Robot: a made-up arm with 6 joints. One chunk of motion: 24 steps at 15 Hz.
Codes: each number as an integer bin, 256 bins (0 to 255) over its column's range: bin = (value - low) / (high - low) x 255, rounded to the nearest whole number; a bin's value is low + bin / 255 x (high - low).
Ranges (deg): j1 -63..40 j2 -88..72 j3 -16..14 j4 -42..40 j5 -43..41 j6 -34..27
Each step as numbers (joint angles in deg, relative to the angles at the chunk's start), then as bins.
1 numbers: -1.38 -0.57 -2.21 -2.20 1.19 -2.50
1 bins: 153 139 117 124 134 132
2 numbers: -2.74 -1.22 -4.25 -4.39 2.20 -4.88
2 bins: 149 138 100 117 137 122
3 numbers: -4.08 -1.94 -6.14 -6.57 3.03 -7.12
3 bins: 146 137 84 110 140 112
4 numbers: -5.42 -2.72 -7.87 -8.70 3.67 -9.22
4 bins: 143 136 69 104 142 104
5 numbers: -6.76 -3.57 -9.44 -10.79 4.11 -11.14
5 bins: 139 135 56 97 143 96
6 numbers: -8.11 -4.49 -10.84 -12.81 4.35 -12.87
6 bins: 136 133 44 91 144 88
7 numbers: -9.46 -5.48 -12.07 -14.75 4.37 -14.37
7 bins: 133 132 33 85 144 82
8 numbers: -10.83 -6.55 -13.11 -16.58 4.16 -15.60
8 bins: 129 130 25 79 143 77
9 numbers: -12.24 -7.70 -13.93 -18.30 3.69 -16.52
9 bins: 126 128 18 74 142 73
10 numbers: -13.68 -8.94 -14.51 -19.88 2.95 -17.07
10 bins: 122 126 13 69 139 71
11 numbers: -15.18 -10.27 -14.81 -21.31 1.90 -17.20
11 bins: 118 124 10 64 136 70
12 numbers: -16.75 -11.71 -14.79 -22.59 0.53 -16.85
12 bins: 115 122 10 60 132 72
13 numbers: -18.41 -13.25 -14.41 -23.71 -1.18 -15.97
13 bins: 110 119 14 57 127 75
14 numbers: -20.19 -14.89 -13.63 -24.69 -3.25 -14.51
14 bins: 106 117 20 54 121 81
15 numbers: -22.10 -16.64 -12.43 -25.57 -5.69 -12.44
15 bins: 101 114 30 51 113 90
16 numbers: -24.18 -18.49 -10.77 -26.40 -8.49 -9.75
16 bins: 96 111 44 49 105 101
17 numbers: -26.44 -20.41 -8.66 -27.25 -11.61 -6.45
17 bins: 91 108 62 46 95 115
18 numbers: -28.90 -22.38 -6.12 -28.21 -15.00 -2.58
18 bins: 84 105 84 43 85 131
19 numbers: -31.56 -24.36 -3.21 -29.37 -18.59 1.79
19 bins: 78 101 109 39 74 150
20 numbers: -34.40 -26.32 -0.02 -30.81 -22.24 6.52
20 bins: 71 98 136 35 63 169
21 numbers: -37.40 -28.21 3.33 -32.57 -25.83 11.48
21 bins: 63 95 164 29 52 190
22 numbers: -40.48 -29.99 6.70 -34.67 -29.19 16.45
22 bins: 56 92 193 23 42 211
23 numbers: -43.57 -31.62 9.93 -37.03 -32.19 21.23
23 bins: 48 90 220 15 33 231
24 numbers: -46.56 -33.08 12.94 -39.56 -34.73 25.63
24 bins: 41 88 246 8 25 249
